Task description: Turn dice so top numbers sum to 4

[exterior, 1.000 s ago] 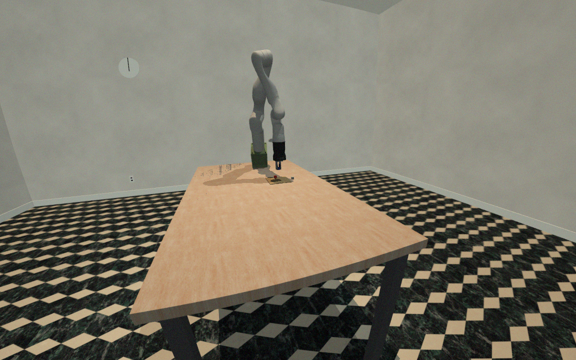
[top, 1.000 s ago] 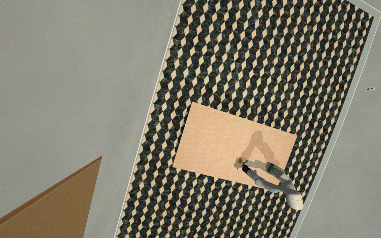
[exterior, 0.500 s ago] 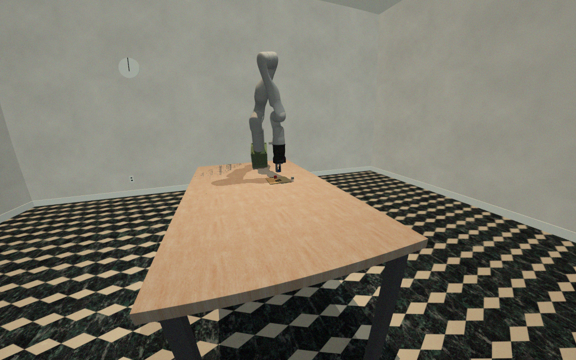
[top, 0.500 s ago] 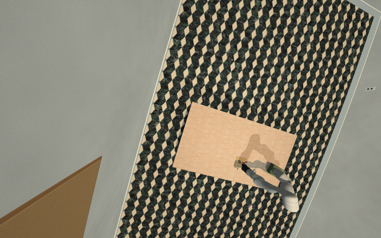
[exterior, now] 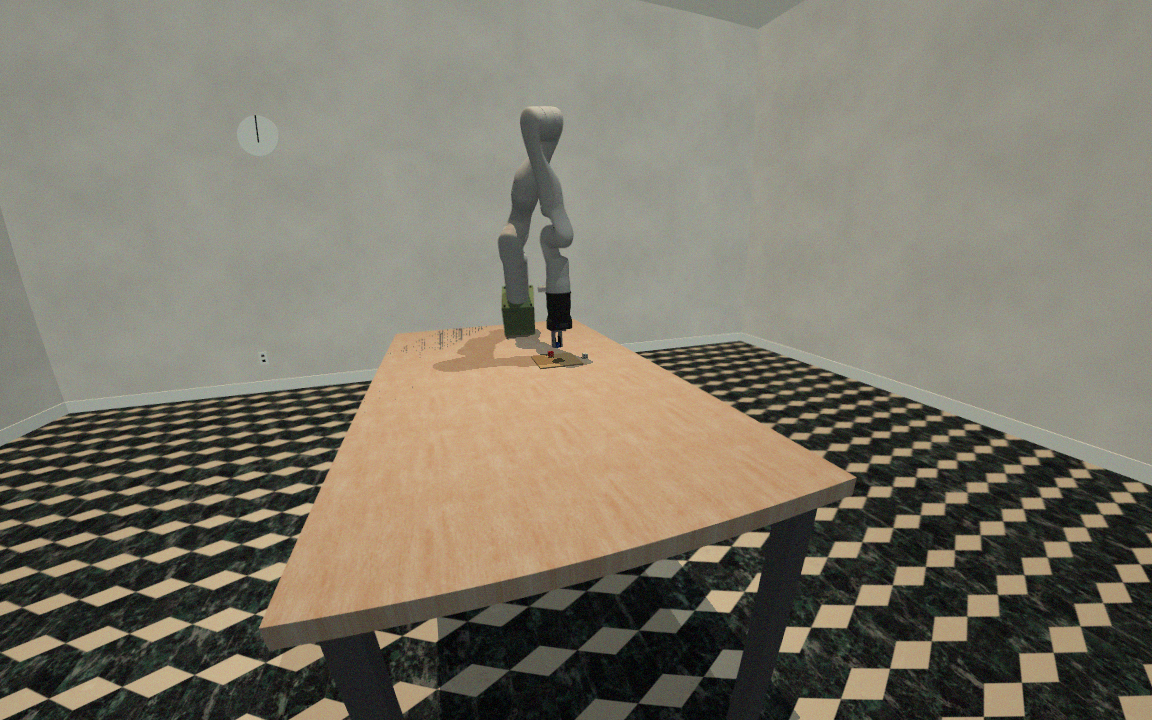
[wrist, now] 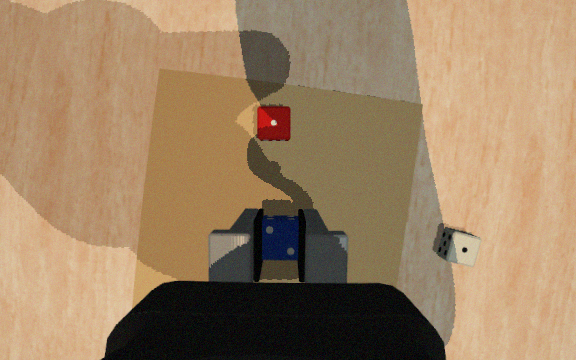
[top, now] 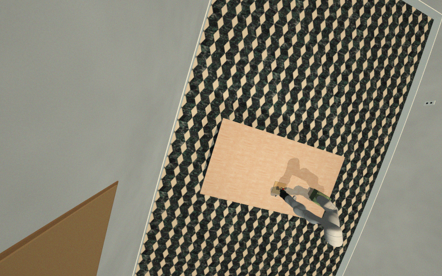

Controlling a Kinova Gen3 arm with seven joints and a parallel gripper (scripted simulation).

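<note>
The tan mat is 6 cm below my hand. Round my hand: blue die (1 cm below); red die (5 cm behind, 1 cm to the right, 5 cm below); white die (1 cm ahead, 10 cm to the left, 6 cm below).
</note>
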